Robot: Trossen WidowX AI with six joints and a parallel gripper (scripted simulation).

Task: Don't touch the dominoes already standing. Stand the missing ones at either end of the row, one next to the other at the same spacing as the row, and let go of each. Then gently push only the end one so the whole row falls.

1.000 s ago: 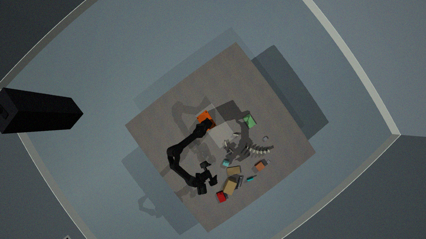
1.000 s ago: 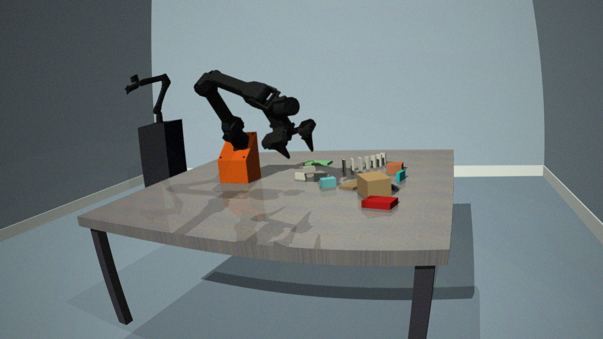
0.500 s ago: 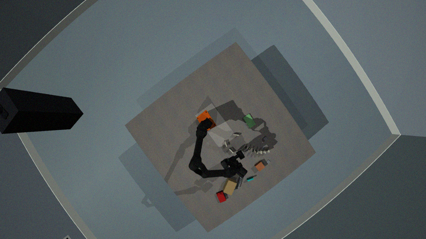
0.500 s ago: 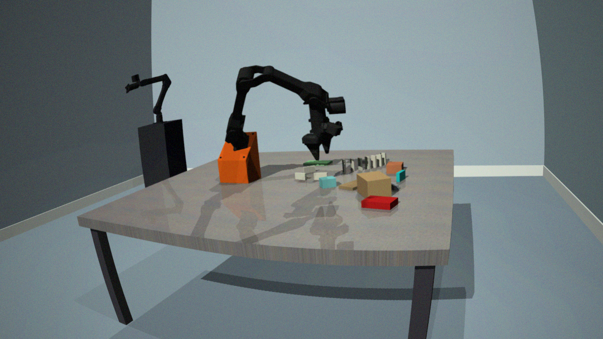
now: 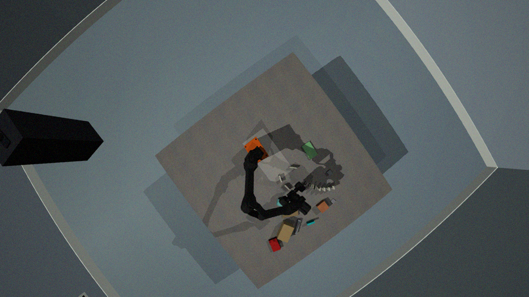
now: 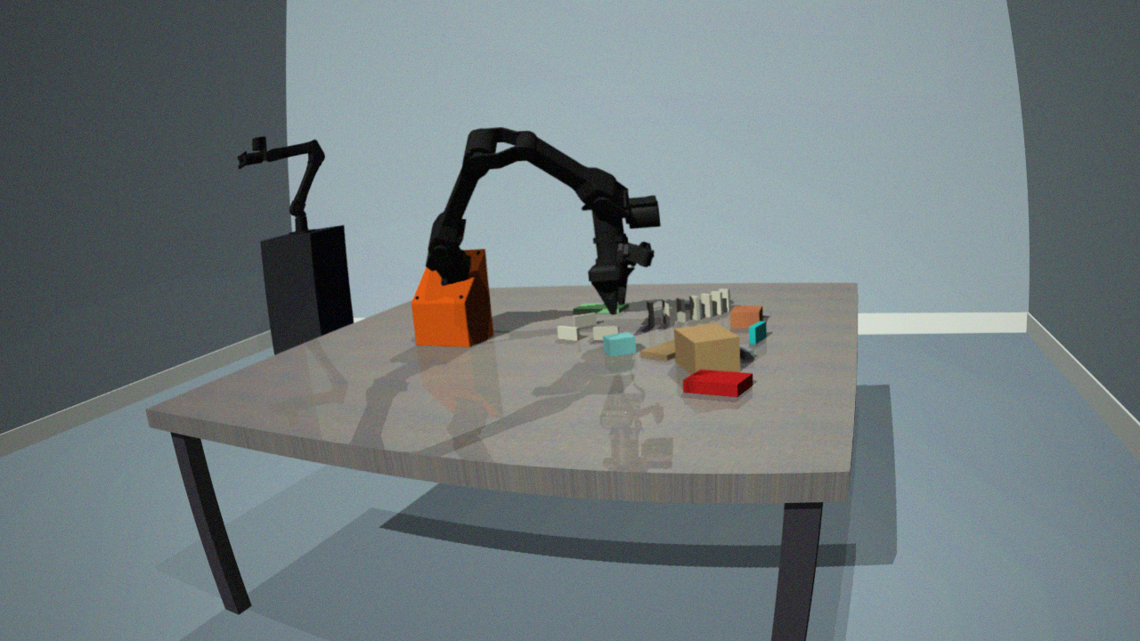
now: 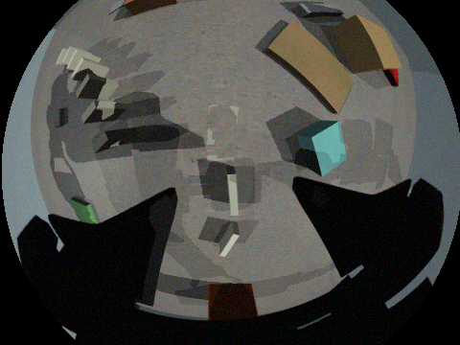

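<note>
The cyan block lies 11 cm to the right of my gripper tip, 4 cm below it and 2 cm ahead of it. From my gripper tip the other things lie so: orange block 26 cm ahead, 9 cm to the left, 4 cm below; flat tan slab 12 cm ahead, 11 cm to the right, 5 cm below; small teal block 28 cm ahead, 5 cm to the right, 4 cm below.
</note>
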